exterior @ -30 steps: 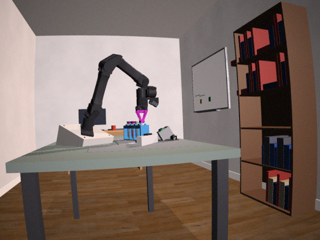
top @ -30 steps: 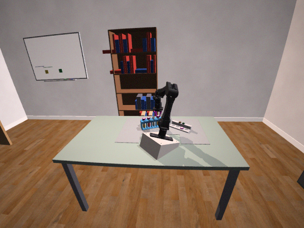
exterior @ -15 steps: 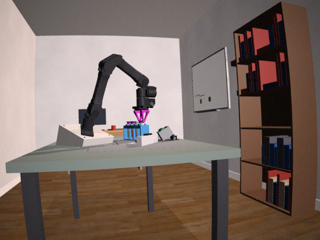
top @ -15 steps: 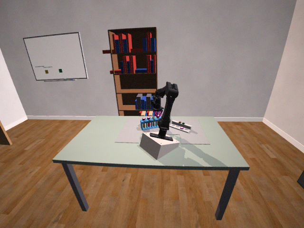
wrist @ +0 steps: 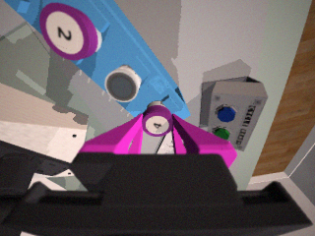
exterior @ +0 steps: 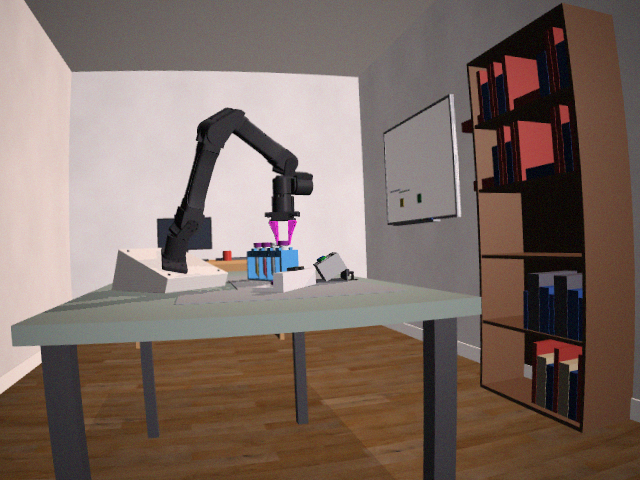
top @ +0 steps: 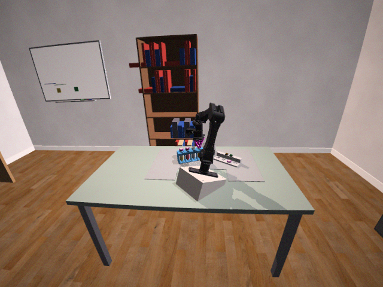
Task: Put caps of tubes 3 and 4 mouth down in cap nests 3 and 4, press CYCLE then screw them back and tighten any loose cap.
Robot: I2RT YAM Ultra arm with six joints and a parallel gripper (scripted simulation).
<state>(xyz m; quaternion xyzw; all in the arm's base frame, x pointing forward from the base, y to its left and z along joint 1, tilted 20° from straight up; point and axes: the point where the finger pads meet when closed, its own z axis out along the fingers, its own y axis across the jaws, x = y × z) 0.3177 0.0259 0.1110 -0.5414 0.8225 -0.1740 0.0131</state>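
Right now my hand is right at the purple cap. The rest, counted from my hand: grey key desk (10 cm ahead, 9 cm to the right, 7 cm below); then blue cycle key (9 cm ahead, 7 cm to the right, 5 cm below); then green ready key (11 cm to the right, 8 cm ahead, 5 cm below).
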